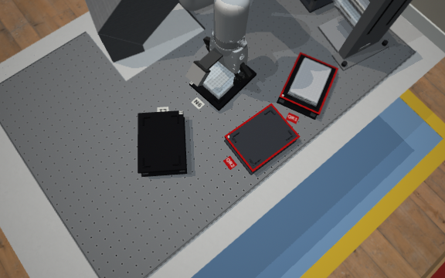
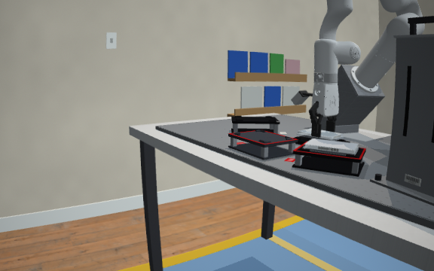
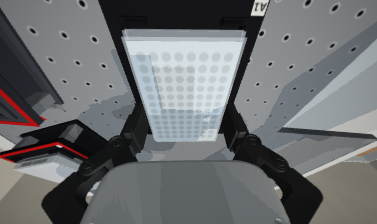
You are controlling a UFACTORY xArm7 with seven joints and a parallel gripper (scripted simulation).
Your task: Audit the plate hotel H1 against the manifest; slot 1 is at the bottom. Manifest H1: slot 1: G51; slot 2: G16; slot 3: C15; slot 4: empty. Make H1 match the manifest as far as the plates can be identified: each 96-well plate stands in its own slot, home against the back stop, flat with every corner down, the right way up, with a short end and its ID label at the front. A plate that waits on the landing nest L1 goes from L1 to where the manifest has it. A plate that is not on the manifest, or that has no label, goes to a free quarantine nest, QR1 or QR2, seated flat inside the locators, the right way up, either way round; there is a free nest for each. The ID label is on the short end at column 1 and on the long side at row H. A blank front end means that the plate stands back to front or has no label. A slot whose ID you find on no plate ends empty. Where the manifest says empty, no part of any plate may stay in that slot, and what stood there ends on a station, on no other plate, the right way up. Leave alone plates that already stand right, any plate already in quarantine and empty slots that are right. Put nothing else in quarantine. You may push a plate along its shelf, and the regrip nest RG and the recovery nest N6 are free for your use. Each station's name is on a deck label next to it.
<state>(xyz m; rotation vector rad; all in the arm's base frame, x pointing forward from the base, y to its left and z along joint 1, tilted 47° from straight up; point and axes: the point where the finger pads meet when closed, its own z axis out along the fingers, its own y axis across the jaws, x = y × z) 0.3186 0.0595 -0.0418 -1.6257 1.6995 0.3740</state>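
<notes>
Right now my hand is 4 cm above the black nest N6 and 1 cm to the left of it. The rest, counted from my hand: quarantine nest QR2: 21 cm ahead, 6 cm to the right, 1 cm below; then N6 deck label: 12 cm to the right, 4 cm below, 1 cm ahead; then A1 mark: 9 cm to the right, 5 cm behind, 3 cm below.
</notes>
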